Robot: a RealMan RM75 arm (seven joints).
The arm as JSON. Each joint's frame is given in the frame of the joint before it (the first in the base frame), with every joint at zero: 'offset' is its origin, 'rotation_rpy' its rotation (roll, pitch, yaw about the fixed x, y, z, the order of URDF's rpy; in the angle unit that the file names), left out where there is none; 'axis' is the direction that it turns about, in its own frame. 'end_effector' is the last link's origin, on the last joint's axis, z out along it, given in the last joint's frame.
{
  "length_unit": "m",
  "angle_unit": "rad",
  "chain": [
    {
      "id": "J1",
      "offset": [
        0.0,
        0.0,
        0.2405
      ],
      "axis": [
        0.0,
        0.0,
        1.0
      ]
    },
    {
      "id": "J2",
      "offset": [
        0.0,
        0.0,
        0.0
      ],
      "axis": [
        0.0,
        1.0,
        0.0
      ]
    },
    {
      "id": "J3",
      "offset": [
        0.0,
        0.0,
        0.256
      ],
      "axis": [
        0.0,
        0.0,
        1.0
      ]
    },
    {
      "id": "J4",
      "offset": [
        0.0,
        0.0,
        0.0
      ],
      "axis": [
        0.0,
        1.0,
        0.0
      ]
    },
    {
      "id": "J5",
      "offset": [
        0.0,
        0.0,
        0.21
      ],
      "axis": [
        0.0,
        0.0,
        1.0
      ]
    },
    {
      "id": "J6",
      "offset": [
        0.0,
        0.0,
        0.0
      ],
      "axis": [
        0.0,
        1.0,
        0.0
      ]
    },
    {
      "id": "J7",
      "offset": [
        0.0,
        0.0,
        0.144
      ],
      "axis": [
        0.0,
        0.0,
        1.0
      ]
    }
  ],
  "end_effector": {
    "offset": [
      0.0,
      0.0,
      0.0
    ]
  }
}
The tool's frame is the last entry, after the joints.
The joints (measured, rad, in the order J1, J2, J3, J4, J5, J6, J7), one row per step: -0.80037 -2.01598 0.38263 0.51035 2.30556 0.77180 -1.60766; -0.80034 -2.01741 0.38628 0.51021 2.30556 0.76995 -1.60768; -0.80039 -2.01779 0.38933 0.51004 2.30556 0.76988 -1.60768; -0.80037 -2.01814 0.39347 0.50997 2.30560 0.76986 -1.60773; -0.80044 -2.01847 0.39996 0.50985 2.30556 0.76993 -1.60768; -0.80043 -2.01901 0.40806 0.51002 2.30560 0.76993 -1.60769; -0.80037 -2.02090 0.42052 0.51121 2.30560 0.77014 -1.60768; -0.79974 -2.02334 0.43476 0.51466 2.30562 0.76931 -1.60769; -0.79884 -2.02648 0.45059 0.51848 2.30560 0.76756 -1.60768; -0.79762 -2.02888 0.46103 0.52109 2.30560 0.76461 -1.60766; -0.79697 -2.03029 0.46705 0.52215 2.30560 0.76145 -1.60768; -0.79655 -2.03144 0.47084 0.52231 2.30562 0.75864 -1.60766; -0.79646 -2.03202 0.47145 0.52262 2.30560 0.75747 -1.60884; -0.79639 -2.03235 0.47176 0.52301 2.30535 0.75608 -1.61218; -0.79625 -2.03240 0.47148 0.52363 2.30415 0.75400 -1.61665; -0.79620 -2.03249 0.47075 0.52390 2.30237 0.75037 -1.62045; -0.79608 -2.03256 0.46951 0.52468 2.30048 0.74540 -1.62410; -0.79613 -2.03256 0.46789 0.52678 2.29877 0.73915 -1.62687; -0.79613 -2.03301 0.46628 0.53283 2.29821 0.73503 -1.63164; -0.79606 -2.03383 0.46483 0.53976 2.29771 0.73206 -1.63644
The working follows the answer.
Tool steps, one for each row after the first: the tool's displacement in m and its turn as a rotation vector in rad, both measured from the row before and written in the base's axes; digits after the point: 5 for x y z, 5 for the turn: 0.00026 -0.00008 -0.00097 -0.00205 0.00216 -0.00061; 0.00028 -0.00002 -0.00053 -0.00227 0.00165 -0.00128; 0.00033 -0.00003 -0.00060 -0.00291 0.00240 -0.00171; 0.00055 0.00001 -0.00083 -0.00444 0.00388 -0.00290; 0.00067 0.00000 -0.00101 -0.00536 0.00498 -0.00355; 0.00123 -0.00008 -0.00187 -0.00841 0.00726 -0.00588; 0.00123 -0.00001 -0.00158 -0.00737 0.00963 -0.00650; 0.00129 -0.00008 -0.00193 -0.00783 0.01072 -0.00677; 0.00047 -0.00017 -0.00126 -0.00393 0.00771 -0.00320; 0.00015 -0.00005 -0.00073 -0.00148 0.00486 -0.00113; 0.00002 -0.00008 -0.00067 -0.00088 0.00305 -0.00020; 0.00001 0.00000 -0.00016 0.00054 -0.00024 0.00090; -0.00003 0.00008 0.00005 0.00157 -0.00199 0.00240; -0.00012 0.00021 0.00043 0.00352 -0.00342 0.00360; -0.00022 0.00030 0.00053 0.00492 -0.00317 0.00405; -0.00037 0.00043 0.00087 0.00674 -0.00260 0.00459; -0.00035 0.00070 0.00145 0.00884 -0.00074 0.00405; 0.00010 0.00090 0.00211 0.00963 -0.00076 0.00283; 0.00030 0.00084 0.00205 0.00904 -0.00103 0.00199
Tool pose at each row, in the base's axes (x y z in m, rotation vector in rad; rounded; the steps above come from the unrounded poses): -0.29638 0.45517 0.05221 -2.02892 -0.89178 -0.27585; -0.29612 0.45509 0.05124 -2.03105 -0.89046 -0.27315; -0.29584 0.45507 0.05070 -2.03373 -0.88886 -0.27124; -0.29550 0.45504 0.05010 -2.03718 -0.88655 -0.26854; -0.29495 0.45505 0.04927 -2.04258 -0.88260 -0.26434; -0.29428 0.45505 0.04826 -2.04910 -0.87758 -0.25899; -0.29305 0.45497 0.04640 -2.05945 -0.86969 -0.25133; -0.29182 0.45496 0.04482 -2.06900 -0.85938 -0.24188; -0.29054 0.45488 0.04289 -2.07901 -0.84823 -0.23124; -0.29007 0.45471 0.04164 -2.08379 -0.84141 -0.22331; -0.28992 0.45466 0.04091 -2.08545 -0.83775 -0.21821; -0.28990 0.45458 0.04024 -2.08621 -0.83595 -0.21475; -0.28989 0.45458 0.04008 -2.08531 -0.83688 -0.21473; -0.28993 0.45466 0.04013 -2.08284 -0.84011 -0.21613; -0.29005 0.45487 0.04056 -2.07808 -0.84490 -0.21915; -0.29027 0.45518 0.04109 -2.07177 -0.84961 -0.22217; -0.29064 0.45560 0.04196 -2.06349 -0.85401 -0.22499; -0.29099 0.45630 0.04342 -2.05341 -0.85614 -0.22695; -0.29089 0.45720 0.04553 -2.04318 -0.85681 -0.22990; -0.29060 0.45804 0.04758 -2.03390 -0.85695 -0.23334

